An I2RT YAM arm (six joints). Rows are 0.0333 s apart.
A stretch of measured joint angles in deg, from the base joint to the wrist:
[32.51 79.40 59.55 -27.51 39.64 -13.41]
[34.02 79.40 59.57 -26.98 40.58 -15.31]
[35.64 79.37 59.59 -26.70 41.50 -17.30]
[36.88 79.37 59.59 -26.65 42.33 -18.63]
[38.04 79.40 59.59 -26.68 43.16 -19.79]
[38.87 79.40 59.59 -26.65 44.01 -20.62]
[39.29 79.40 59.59 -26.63 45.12 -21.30]
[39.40 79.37 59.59 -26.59 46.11 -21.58]
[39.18 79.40 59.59 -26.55 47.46 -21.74]
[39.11 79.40 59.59 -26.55 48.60 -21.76]
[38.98 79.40 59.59 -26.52 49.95 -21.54]
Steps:
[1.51 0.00 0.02 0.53 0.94 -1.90]
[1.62 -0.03 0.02 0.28 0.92 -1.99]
[1.24 0.00 0.00 0.05 0.83 -1.33]
[1.16 0.03 0.00 -0.03 0.83 -1.16]
[0.83 0.00 0.00 0.03 0.85 -0.83]
[0.42 0.00 0.00 0.02 1.11 -0.68]
[0.11 -0.03 0.00 0.04 0.99 -0.28]
[-0.22 0.03 0.00 0.04 1.35 -0.16]
[-0.07 0.00 0.00 0.00 1.14 -0.02]
[-0.13 0.00 0.00 0.03 1.35 0.22]

